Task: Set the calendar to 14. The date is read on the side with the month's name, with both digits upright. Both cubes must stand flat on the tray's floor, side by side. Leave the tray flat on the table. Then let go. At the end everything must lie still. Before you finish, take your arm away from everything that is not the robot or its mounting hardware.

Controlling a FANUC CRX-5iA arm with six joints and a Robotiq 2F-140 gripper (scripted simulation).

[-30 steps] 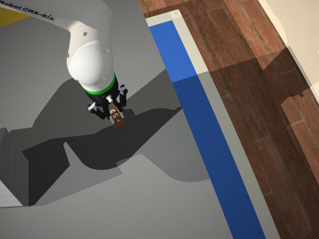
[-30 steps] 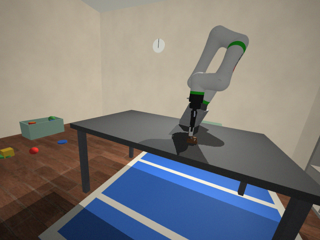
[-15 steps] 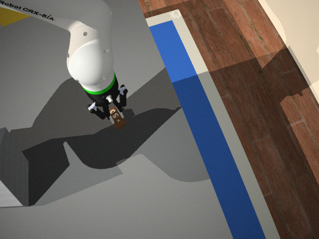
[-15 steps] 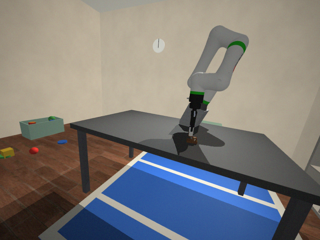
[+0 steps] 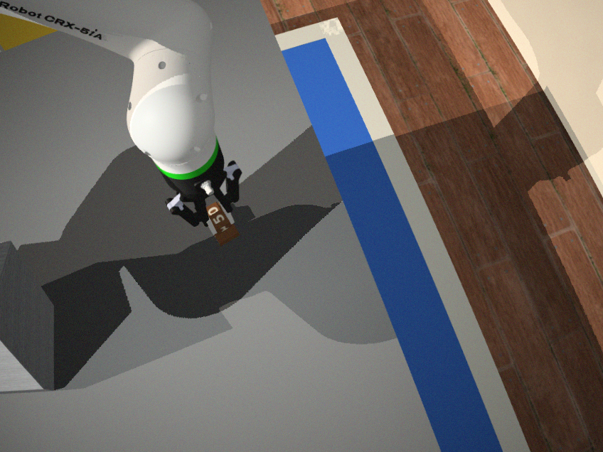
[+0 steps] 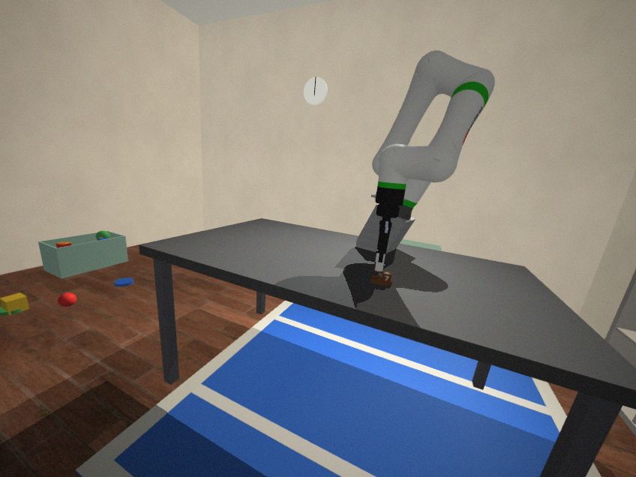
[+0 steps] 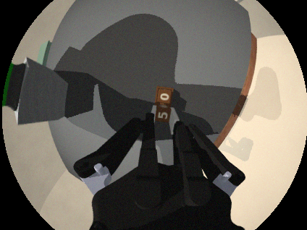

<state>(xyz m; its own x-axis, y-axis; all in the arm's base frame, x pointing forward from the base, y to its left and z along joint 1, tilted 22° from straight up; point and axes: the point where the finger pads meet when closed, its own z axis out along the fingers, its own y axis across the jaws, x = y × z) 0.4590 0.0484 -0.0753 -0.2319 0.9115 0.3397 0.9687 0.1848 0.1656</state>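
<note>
The brown tray is 20 mm to the left of my hand and 80 mm below it. Round my hand: brown date cube 30 mm below.
</note>
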